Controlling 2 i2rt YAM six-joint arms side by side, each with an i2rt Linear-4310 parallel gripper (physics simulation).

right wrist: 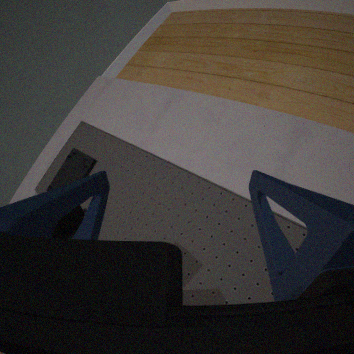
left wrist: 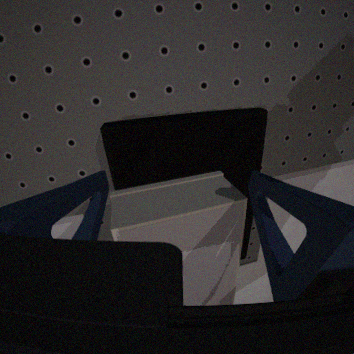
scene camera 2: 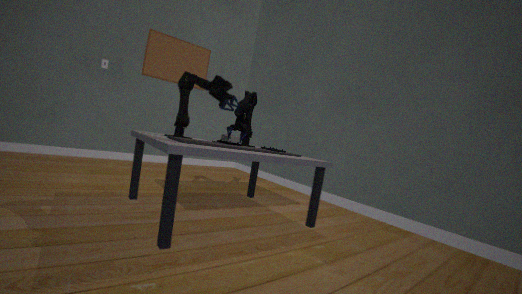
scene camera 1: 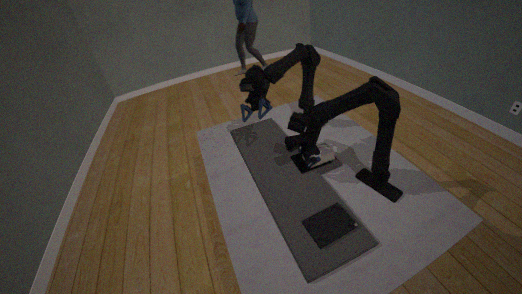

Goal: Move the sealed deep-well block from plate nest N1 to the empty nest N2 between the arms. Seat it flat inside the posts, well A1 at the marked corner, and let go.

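Places are measured from the left arm's base along level axes (x left, y back, z up), in millimetres.
Where they show: left gripper, between the fingertips: (left wrist: 178, 178) (scene camera 2: 234, 140) (scene camera 1: 303, 159); right gripper, between the fingertips: (right wrist: 178, 178) (scene camera 2: 236, 108) (scene camera 1: 251, 120); left arm's base, origin of its link: (scene camera 1: 378, 185).
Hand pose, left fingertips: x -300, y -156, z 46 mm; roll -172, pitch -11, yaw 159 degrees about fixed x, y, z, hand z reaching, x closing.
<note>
Things, the pixels of their top centre, and the offset from my left fingertips. Level surfaces: height alone.
- sealed deep-well block, centre of its top: (left wrist: 188, 288) (scene camera 1: 318, 150) (scene camera 2: 230, 135) dy +69, dx +24, dz +32 mm
- black nest N2, centre of its top: (left wrist: 196, 218) (scene camera 1: 311, 156) dy +49, dx -1, dz -11 mm
- Nest N1, centre of its top: (right wrist: 64, 175) (scene camera 1: 330, 221) dy -147, dx +289, dz -11 mm
- grey perforated board, height of its surface: dz -33 mm
- pale table, height of its surface: dz -46 mm
The sealed deep-well block (scene camera 1: 326, 154) (scene camera 2: 224, 137) (left wrist: 175, 245), pale grey, is at the black nest N2 (scene camera 1: 299, 161) (left wrist: 185, 142). In the left wrist view it looks tilted and slightly turned, with a wide strip of the nest showing beyond it. Whether it touches the posts, and its A1 corner, cannot be made out. My left gripper (scene camera 1: 313, 160) (scene camera 2: 237, 135) (left wrist: 178, 178) is open, its blue fingers on either side of the block. My right gripper (scene camera 1: 254, 116) (scene camera 2: 229, 103) (right wrist: 178, 178) is open and empty, high over the board's far end. Nest N1 (scene camera 1: 330, 226) (right wrist: 72, 171) holds no block.
Both nests are on a grey perforated board (scene camera 1: 277, 200) (left wrist: 165, 70) (right wrist: 165, 200) on a pale table (scene camera 1: 225, 200) (scene camera 2: 200, 149). The left arm's base (scene camera 1: 378, 185) is at the right of scene camera 1. A person (scene camera 1: 246, 30) is beyond the table.
</note>
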